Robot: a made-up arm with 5 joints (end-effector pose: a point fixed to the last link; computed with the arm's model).
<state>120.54 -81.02 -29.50 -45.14 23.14</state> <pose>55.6 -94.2 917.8 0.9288 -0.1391 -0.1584 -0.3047</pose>
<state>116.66 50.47 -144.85 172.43 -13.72</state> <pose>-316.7 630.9 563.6 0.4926 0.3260 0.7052 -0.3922</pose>
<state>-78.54 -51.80 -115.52 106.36 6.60</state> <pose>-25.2 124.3 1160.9 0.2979 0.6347 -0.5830 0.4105</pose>
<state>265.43 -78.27 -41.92 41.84 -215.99</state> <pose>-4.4 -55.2 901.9 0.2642 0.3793 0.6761 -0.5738</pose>
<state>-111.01 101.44 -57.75 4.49 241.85</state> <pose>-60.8 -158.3 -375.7 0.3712 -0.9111 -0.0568 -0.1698</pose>
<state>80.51 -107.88 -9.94 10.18 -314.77</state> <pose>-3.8 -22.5 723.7 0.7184 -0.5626 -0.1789 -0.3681</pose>
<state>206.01 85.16 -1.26 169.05 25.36</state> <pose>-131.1 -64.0 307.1 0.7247 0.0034 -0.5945 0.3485</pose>
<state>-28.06 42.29 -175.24 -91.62 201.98</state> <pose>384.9 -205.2 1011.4 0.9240 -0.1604 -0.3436 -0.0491</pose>
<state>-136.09 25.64 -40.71 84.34 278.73</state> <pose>-276.6 -266.3 179.8 0.5384 -0.7304 0.3788 -0.1820</pose>
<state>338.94 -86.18 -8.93 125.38 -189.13</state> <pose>-4.4 1.7 421.3 0.2521 -0.1003 -0.9601 -0.0680</pose>
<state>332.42 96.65 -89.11 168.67 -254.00</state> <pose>319.2 -166.8 -90.4 0.6318 0.0130 -0.0304 -0.7744</pose>
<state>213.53 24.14 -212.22 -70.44 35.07</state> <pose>44.8 29.7 1056.1 0.6396 0.0085 0.6328 0.4363</pose>
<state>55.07 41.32 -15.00 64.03 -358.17</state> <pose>67.7 96.9 97.5 0.3379 0.6302 0.3159 -0.6236</pose>
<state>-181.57 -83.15 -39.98 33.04 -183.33</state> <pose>-6.8 0.2 912.1 0.0303 -0.7065 -0.0109 0.7070</pose>
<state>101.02 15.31 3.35 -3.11 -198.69</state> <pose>-43.0 220.6 161.6 0.1018 0.8568 -0.4976 0.0891</pose>
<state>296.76 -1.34 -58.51 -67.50 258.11</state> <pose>242.1 -480.1 845.3 0.8888 0.4185 0.1468 0.1160</pose>
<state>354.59 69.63 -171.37 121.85 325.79</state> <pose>902.4 -85.5 438.3 0.0592 -0.9537 -0.2449 0.1643</pose>
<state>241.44 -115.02 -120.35 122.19 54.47</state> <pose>366.1 672.5 554.3 0.4429 0.0335 -0.5496 0.7076</pose>
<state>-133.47 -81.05 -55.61 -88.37 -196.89</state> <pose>267.1 281.8 902.2 0.2363 -0.3258 -0.2013 -0.8930</pose>
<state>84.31 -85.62 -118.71 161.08 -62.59</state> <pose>-52.7 -529.1 790.1 0.0694 -0.2648 -0.8911 -0.3619</pose>
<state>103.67 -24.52 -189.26 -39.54 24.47</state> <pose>140.6 -578.1 1031.6 0.7214 0.4600 0.3806 -0.3508</pose>
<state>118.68 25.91 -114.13 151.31 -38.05</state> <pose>-301.3 550.8 640.2 0.3385 0.1719 0.8347 -0.3989</pose>
